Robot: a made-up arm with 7 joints.
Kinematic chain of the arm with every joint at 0, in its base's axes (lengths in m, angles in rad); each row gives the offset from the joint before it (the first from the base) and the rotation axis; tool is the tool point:
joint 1: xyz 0 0 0 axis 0 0.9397 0.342
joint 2: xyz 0 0 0 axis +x
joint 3: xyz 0 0 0 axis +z
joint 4: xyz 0.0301 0 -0.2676 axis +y
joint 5: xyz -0.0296 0 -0.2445 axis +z
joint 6: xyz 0 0 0 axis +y
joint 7: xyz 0 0 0 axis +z
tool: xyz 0 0 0
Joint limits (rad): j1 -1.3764..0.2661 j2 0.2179..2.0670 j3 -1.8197..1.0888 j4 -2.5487..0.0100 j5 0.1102..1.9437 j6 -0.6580..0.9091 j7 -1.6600..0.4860
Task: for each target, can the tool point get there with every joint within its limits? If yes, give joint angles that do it. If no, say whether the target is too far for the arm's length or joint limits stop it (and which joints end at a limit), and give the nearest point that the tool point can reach.
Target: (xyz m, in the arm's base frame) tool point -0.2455 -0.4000 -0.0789
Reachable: no: joint limits stop it (at a limit: joint 1, joint 2, joint 3) | nearest point -0.0920 -0.2098 -0.1862 | short by 0.267 m
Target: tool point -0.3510 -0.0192 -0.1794
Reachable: no: joint limits stop it (at a limit: joint 1, joint 3) | nearest point -0.1326 0.0027 -0.2662 | short by 0.236 m
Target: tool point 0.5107 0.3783 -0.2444
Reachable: no: too far | nearest point 0.3867 0.2864 -0.1851 | short by 0.165 m
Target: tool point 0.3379 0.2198 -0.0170
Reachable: yes | joints -0.4046 1.0759 0.0214 -1.5781 0.4006 0.3961 -0.0961
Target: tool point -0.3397 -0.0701 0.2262
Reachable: no: joint limits stop it (at a limit: joint 1, joint 2, joint 3) | nearest point -0.2126 0.0568 0.1897 | short by 0.183 m
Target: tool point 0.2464 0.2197 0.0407
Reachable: yes | joints 0.1045 1.4224 0.3665 -1.9739 1.3139 -0.0086 -0.9141
